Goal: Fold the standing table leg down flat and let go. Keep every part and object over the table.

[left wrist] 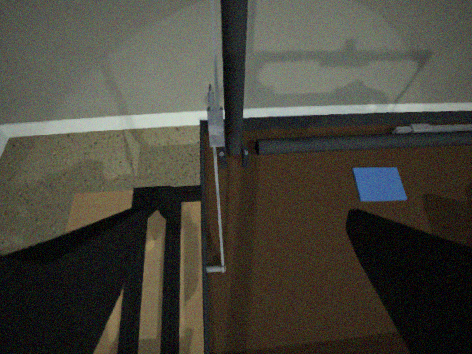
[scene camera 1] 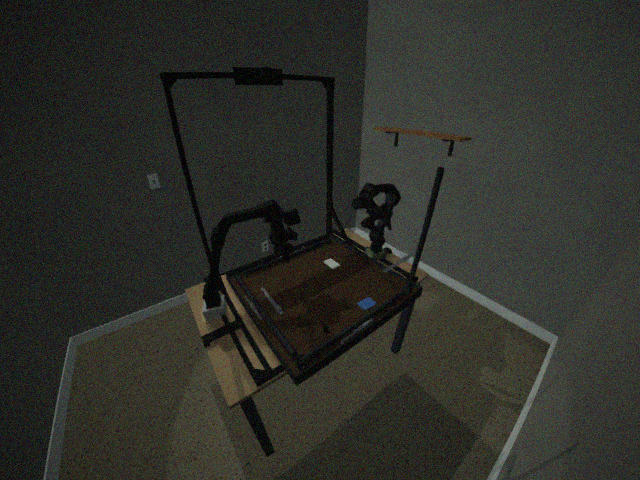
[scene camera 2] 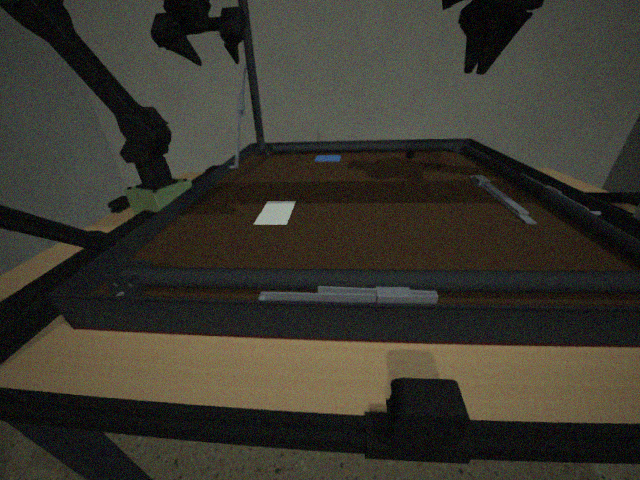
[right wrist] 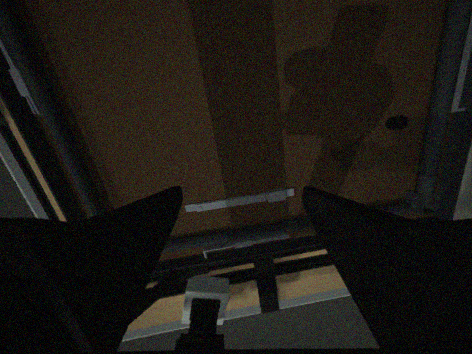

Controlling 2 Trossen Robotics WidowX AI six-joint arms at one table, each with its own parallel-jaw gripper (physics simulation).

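Frame: origin at the left arm's base, x ahead, y left, z up, level; millimetres.
Seen in the pictures: left gripper, fingertip midpoint: (left wrist: 247, 218) (scene camera 1: 384, 232) (scene camera 2: 219, 63); right gripper, fingertip midpoint: (scene camera 1: 284, 257) (scene camera 2: 473, 73) (right wrist: 242, 193); left arm's base at its link origin: (scene camera 1: 376, 249) (scene camera 2: 158, 184); right arm's base at its link origin: (scene camera 1: 213, 302) (right wrist: 204, 309).
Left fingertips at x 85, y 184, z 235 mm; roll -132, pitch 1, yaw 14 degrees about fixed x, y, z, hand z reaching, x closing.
Offsets run from my left fingertips to a thing's top centre. "*": to the spot under its first point.
The dark table leg (scene camera 1: 428, 222) (scene camera 2: 254, 93) (left wrist: 233, 75) stands upright at a corner of the upturned brown table (scene camera 1: 302, 322) (scene camera 2: 387, 242) (left wrist: 295, 260). A thin grey brace @(* dy +90, dx -46, dz -151 mm) (scene camera 1: 397, 264) (scene camera 2: 238, 134) (left wrist: 219, 210) slopes from the leg to the table's side rail. My left gripper (scene camera 2: 219, 63) (left wrist: 247, 218) is open and empty, raised near the leg; its distance from the leg is unclear. My right gripper (scene camera 2: 474, 72) (right wrist: 242, 193) is open and empty, high above the table's right part in scene camera 2, away from the standing leg.
Other legs (scene camera 2: 361, 279) (left wrist: 365, 143) lie flat along the edges. Grey folded braces @(dy +22, dx +619, dz -244 mm) (scene camera 2: 504, 201) (right wrist: 240, 200) lie by them. A blue square @(* dy +205, dx +182, dz -248 mm) (scene camera 1: 367, 303) (scene camera 2: 328, 158) (left wrist: 380, 184) and a white rectangle @(* dy -177, dx +223, dz -264 mm) (scene camera 1: 331, 263) (scene camera 2: 275, 212) lie on the panel. An overhead frame (scene camera 1: 258, 76) spans the workspace.
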